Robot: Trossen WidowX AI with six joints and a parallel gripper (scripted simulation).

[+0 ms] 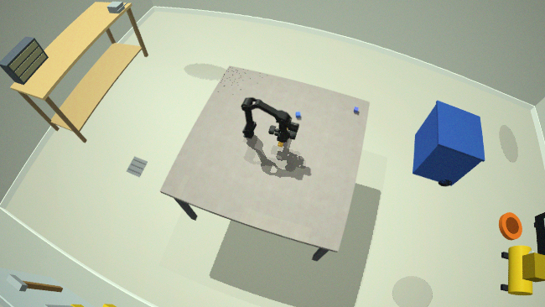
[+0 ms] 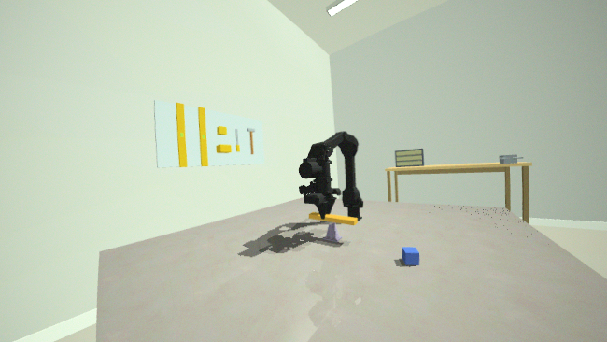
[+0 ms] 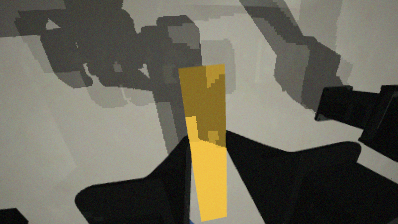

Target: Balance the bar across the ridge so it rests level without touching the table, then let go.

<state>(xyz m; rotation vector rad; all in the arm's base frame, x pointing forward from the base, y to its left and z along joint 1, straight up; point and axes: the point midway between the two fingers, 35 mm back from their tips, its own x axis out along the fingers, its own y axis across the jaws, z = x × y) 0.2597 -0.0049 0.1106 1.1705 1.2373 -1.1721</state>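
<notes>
Now: gripper tip 30 mm to the right of the yellow bar.
</notes>
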